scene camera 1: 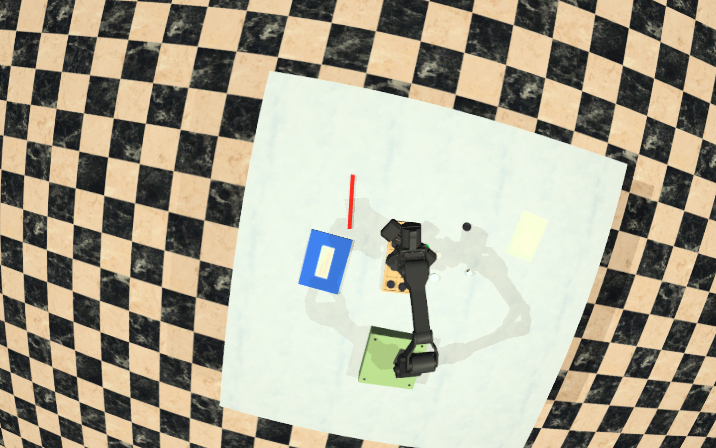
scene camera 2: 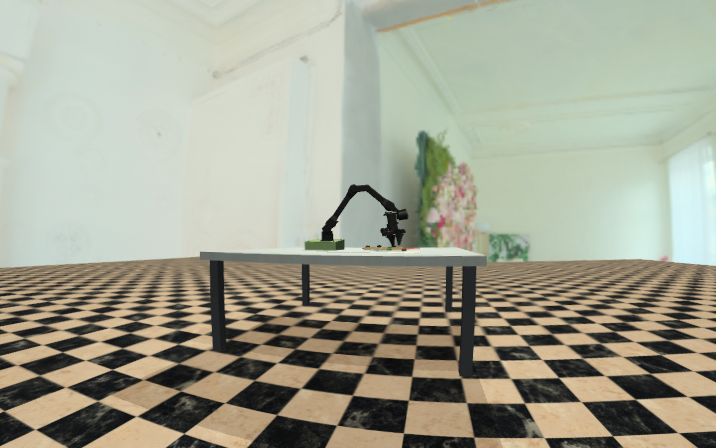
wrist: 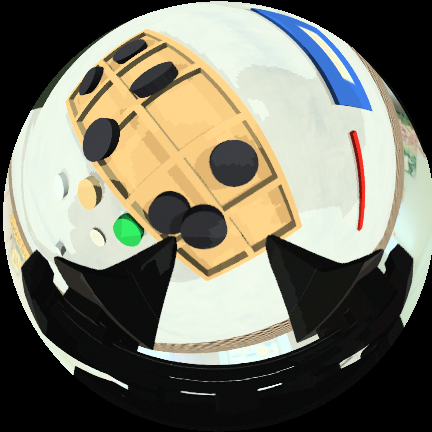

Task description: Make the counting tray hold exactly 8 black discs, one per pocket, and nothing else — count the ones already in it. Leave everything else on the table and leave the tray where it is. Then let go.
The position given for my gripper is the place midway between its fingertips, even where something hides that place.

My gripper [scene camera 1: 408, 234] is open and holds nothing. Also in view: a tan counting tray [wrist: 165, 140]. A green disc [wrist: 127, 230] sits on the table.
